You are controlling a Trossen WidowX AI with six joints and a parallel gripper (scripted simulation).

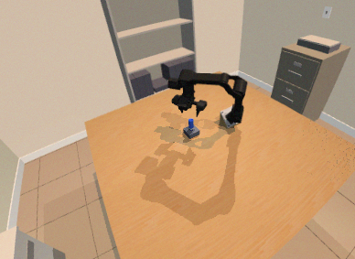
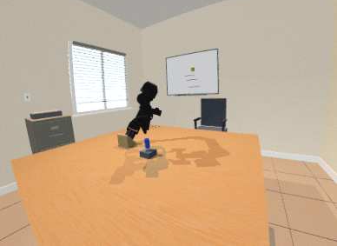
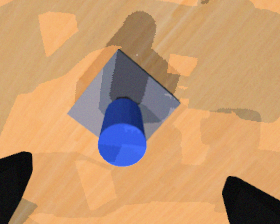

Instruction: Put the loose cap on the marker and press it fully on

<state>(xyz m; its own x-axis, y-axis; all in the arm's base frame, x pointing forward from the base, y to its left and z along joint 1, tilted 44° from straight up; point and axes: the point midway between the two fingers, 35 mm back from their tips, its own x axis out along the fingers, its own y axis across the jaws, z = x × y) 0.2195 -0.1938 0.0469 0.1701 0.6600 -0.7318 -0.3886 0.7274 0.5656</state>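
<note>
Now: the blue cap 7 cm below my gripper tip. Also, from my gripper tip: holder block: 13 cm below.
</note>
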